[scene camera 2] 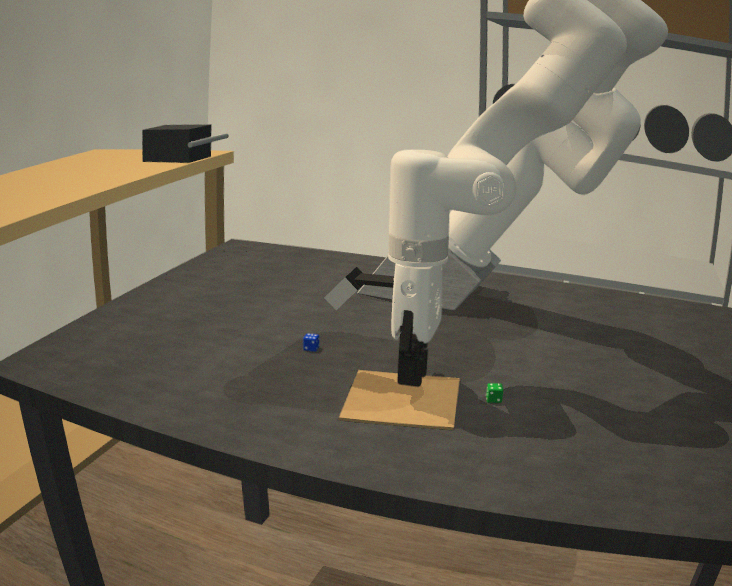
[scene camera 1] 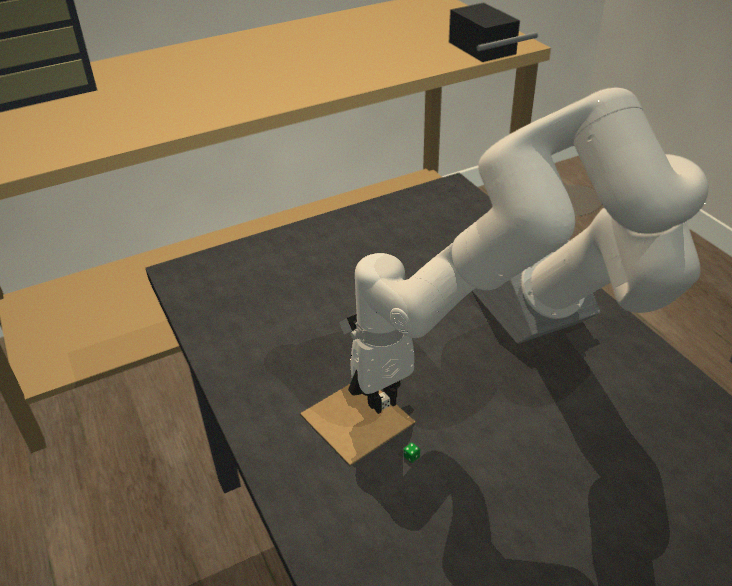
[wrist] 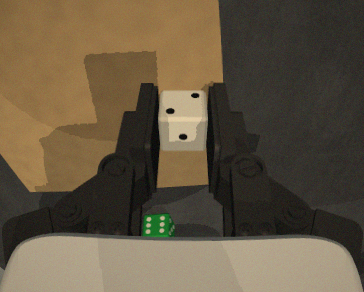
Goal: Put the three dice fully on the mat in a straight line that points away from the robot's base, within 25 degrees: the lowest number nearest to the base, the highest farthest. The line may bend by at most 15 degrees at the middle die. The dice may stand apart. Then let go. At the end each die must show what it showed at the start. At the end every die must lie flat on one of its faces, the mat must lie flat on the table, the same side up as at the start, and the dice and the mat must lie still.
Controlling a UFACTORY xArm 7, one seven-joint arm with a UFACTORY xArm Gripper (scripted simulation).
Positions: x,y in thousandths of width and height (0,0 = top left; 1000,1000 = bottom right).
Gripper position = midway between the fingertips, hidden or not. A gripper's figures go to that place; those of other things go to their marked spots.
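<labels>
A tan mat (wrist: 207,259) is 0.14 m from the lens. My own gripper (wrist: 504,368) is 0.14 m from the lens as well, while a white die (wrist: 504,409) is 0.12 m from the lens.
</labels>
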